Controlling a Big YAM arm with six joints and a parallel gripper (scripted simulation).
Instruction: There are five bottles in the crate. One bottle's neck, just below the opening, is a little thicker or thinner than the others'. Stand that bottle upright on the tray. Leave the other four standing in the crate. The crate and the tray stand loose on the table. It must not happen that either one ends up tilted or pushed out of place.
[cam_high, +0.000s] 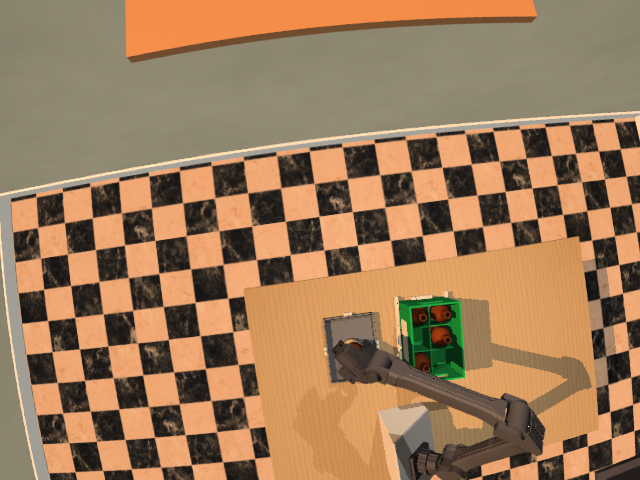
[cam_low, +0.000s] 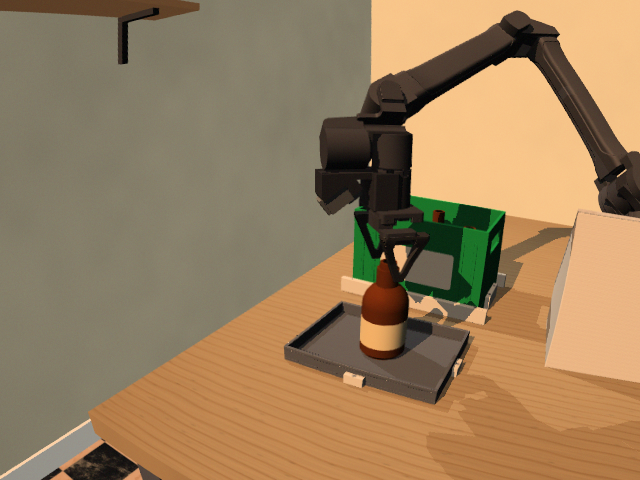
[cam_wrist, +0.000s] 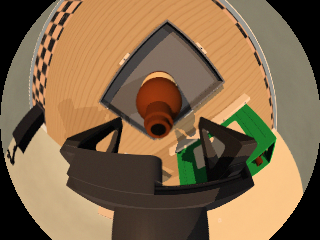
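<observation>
My hand is 14 cm above the dark grey tray. From my hand the other things lie so: green crate: 1 cm behind, 28 cm to the right, 7 cm below.
</observation>
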